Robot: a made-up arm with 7 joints.
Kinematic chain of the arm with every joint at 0, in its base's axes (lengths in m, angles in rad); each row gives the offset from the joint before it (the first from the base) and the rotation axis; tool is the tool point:
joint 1: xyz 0 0.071 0 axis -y
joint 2: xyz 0 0.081 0 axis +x
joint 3: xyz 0 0 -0.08 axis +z
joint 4: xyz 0 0 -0.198 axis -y
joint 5: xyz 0 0 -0.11 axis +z
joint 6: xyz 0 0 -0.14 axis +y
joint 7: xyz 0 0 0 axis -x
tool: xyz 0 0 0
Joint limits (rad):
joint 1: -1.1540..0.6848
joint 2: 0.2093..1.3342
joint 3: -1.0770..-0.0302
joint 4: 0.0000..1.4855
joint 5: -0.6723..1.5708
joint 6: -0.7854..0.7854
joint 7: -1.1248..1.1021
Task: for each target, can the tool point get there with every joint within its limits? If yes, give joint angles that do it. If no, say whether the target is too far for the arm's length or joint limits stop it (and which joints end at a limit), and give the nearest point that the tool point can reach.
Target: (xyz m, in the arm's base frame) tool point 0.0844 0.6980 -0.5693
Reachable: no: too far | nearest point 0.0562 0.5154 -0.3789 | short by 0.265 m
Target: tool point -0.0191 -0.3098 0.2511
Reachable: no: joint limits stop it (at a limit: joint 1, joint 2, joint 3, joint 4) | nearest point 0.3055 -0.0004 -0.1874 | short by 0.627 m
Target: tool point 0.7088 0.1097 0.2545
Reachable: no: too far | nearest point 0.3807 0.1823 -0.0758 | short by 0.471 m
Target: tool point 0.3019 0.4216 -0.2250
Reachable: yes | joints 0.3406 0.7718 -0.1188 1.0038 0.7803 -0.5841 0.4780
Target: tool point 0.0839 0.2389 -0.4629
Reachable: yes | joints -0.1756 0.4201 -0.5513 0.8753 0.7877 0.6230 0.4558
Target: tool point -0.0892 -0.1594 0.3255
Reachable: no: joint limits stop it (at a limit: joint 1, joint 2, joint 3, joint 4) | nearest point -0.2616 -0.0004 -0.2449 | short by 0.617 m
